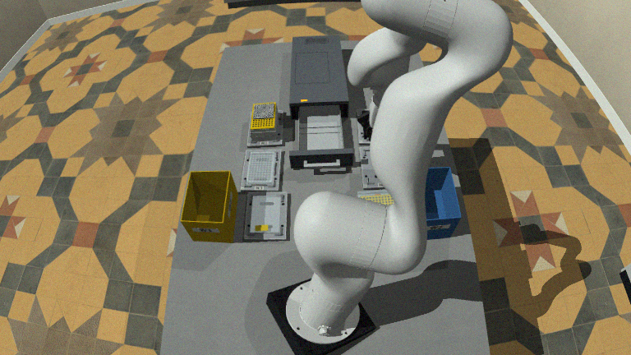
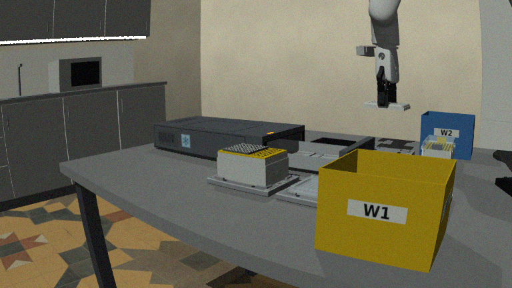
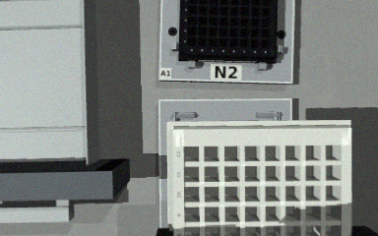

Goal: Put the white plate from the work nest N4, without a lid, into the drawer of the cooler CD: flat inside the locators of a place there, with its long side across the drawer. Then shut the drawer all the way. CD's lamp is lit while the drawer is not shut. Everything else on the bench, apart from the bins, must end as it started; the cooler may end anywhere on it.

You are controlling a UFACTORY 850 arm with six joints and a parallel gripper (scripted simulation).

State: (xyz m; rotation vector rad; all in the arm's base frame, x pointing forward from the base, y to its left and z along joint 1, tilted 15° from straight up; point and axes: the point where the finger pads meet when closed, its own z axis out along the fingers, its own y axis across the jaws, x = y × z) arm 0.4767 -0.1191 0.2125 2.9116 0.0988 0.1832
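The drawer is 13 cm ahead of my hand, 19 cm to the left of it and 12 cm below it. Also, from my hand: work nest N4 (15 cm below); blue bin W2 (18 cm behind, 14 cm to the right, 12 cm below); white plate (1 cm below).
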